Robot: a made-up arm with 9 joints.
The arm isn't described. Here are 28 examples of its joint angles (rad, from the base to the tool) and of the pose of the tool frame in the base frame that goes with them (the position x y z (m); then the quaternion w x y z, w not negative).
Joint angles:
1: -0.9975 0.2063 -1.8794 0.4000 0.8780 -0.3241 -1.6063 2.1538 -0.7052
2: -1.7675 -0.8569 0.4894 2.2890 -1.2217 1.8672 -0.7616 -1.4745 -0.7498
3: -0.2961 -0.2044 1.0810 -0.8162 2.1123 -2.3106 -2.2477 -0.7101 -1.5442
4: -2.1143 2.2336 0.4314 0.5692 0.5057 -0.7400 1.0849 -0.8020 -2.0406
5: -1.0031 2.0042 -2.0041 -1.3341 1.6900 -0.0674 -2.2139 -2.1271 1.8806
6: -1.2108 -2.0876 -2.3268 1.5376 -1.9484 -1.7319 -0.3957 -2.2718 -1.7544
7: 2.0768 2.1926 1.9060 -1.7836 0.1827 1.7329 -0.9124 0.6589 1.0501
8: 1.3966 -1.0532 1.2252 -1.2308 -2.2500 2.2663 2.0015 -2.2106 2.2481
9: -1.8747 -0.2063 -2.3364 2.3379 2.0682 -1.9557 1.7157 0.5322 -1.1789
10: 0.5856 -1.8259 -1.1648 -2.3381 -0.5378 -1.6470 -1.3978 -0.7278 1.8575
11: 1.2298 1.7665 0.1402 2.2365 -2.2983 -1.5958 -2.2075 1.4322 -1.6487
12: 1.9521 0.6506 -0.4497 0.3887 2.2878 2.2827 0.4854 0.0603 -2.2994
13: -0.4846 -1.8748 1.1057 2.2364 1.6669 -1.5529 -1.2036 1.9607 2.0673
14: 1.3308 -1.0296 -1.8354 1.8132 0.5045 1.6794 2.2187 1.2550 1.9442
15: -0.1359 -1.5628 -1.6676 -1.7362 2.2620 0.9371 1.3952 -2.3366 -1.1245
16: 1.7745 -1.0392 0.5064 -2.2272 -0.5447 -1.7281 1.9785 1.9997 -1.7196
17: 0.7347 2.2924 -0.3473 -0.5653 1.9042 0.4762 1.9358 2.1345 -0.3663
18: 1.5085 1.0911 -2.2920 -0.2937 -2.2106 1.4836 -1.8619 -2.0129 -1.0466
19: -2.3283 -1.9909 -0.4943 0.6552 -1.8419 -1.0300 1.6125 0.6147 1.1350
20: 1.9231 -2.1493 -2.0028 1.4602 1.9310 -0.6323 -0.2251 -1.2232 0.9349
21: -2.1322 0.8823 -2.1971 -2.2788 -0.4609 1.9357 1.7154 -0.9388 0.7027
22: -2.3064 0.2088 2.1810 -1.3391 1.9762 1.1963 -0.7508 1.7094 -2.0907
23: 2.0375 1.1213 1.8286 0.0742 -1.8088 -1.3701 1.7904 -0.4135 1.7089
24: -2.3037 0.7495 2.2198 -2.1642 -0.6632 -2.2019 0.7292 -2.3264 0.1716
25: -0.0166 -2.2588 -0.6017 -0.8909 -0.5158 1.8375 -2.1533 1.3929 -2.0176
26: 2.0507 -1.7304 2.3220 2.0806 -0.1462 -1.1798 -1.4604 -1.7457 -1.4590
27: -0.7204 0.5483 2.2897 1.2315 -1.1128 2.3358 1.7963 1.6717 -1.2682
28: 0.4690 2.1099 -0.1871 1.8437 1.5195 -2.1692 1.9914 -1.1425 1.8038
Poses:
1: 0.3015 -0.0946 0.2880 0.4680 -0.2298 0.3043 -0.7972
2: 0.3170 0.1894 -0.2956 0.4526 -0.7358 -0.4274 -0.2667
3: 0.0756 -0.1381 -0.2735 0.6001 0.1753 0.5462 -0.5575
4: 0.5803 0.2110 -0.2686 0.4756 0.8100 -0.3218 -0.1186
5: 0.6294 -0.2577 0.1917 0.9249 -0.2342 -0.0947 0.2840
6: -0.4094 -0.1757 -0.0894 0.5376 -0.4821 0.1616 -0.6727
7: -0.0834 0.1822 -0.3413 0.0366 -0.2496 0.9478 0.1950
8: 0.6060 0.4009 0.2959 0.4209 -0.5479 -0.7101 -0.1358
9: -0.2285 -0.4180 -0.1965 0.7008 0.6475 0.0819 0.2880
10: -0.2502 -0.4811 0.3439 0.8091 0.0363 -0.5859 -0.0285
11: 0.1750 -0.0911 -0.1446 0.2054 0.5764 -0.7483 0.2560
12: 0.6865 -0.1668 -0.2725 0.3666 0.9002 -0.2306 0.0444
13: 0.4049 0.1150 0.0421 0.0913 0.7709 0.2395 0.5831
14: 0.0863 0.4846 -0.6564 0.8446 0.1899 0.5002 -0.0184
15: -0.3721 -0.1543 0.6290 0.1786 0.0682 0.5419 -0.8184
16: 0.2118 -0.3091 0.9666 0.6601 -0.5360 -0.1501 0.5045
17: 0.9346 -0.3892 0.1671 0.3503 0.3033 0.8699 -0.1689
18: 0.6325 0.2146 -0.1180 0.8157 0.1930 0.2705 -0.4735
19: 0.4733 0.1377 0.4078 0.5893 0.1662 -0.3881 -0.6889
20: 0.2119 0.5079 0.3945 0.1935 0.6866 0.6883 0.1320
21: 0.6426 -0.6004 0.5564 0.1597 0.7672 0.1708 -0.5973
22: -0.1716 0.0002 -0.3256 0.0318 0.2716 0.9599 -0.0620
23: 0.1549 0.7490 -0.0782 0.7460 -0.1283 -0.6098 0.2348
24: -0.4382 -0.4006 -0.2811 0.5658 -0.7486 0.0295 0.3443
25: 0.2297 -0.5308 -0.0888 0.0850 0.3253 0.9210 -0.1968
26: 0.3154 0.2910 -0.1635 0.4096 -0.4765 -0.5621 0.5378
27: 0.3300 -0.5251 0.6847 0.5905 -0.4341 0.1122 0.6710
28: 0.6665 -0.6003 0.0674 0.4143 0.0293 -0.3290 -0.8481
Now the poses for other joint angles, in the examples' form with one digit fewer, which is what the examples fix.
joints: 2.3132 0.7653 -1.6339 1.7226 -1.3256 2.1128 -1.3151 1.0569 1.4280
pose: 0.415 -0.044 0.002 0.636 -0.173 -0.609 0.441
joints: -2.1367 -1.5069 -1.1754 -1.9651 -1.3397 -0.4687 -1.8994 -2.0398 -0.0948
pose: -0.311 0.381 0.113 0.659 0.291 0.081 0.689
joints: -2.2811 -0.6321 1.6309 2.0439 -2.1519 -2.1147 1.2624 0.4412 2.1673
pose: 0.234 -0.095 -0.883 0.205 -0.652 0.025 0.729
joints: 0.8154 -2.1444 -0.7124 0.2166 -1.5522 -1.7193 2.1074 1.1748 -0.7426
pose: 0.325 -0.231 -0.274 0.509 0.033 -0.860 0.007
